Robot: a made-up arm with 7 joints.
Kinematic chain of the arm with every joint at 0, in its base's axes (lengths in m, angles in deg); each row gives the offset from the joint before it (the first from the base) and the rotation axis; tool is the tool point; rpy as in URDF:
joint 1: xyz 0.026 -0.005 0.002 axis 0 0.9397 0.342
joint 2: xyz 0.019 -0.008 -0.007 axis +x
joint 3: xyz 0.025 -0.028 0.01 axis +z
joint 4: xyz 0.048 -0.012 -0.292 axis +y
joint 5: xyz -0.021 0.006 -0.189 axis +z
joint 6: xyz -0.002 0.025 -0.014 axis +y
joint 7: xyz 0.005 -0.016 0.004 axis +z
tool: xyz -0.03 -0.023 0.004 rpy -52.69 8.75 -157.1
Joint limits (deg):
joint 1: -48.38..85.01
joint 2: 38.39..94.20
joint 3: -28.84..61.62
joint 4: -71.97..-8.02
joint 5: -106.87..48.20
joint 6: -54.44..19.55
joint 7: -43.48..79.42
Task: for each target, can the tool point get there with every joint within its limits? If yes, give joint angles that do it. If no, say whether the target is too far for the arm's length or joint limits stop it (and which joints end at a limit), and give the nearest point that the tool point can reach.
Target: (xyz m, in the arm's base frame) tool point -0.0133 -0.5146 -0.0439
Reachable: no: joint limits stop it (at a limit: joint 1, joint 2, joint 3, joint 4, joint 7) | nearest point -0.3312 0.0328 -0.2604 | short by 0.669 m
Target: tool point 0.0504 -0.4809 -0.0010
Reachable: no: joint limits stop it (at a limit: joint 1, joint 2, joint 3, joint 4, joint 7) | nearest point 0.4632 -0.0332 -0.0796 | short by 0.614 m
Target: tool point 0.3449 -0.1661 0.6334
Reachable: no: too far | nearest point 0.2492 0.2548 0.2989 | short by 0.546 m
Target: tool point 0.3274 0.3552 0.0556
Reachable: yes | joints -35.87 64.72 46.38 -58.74 -5.75 -27.77 21.76
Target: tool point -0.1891 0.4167 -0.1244
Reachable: yes | joints 58.32 76.45 -4.11 -16.00 -11.66 8.76 34.80
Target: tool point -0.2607 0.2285 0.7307
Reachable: no: too far | nearest point 0.0516 0.2953 0.3060 | short by 0.531 m
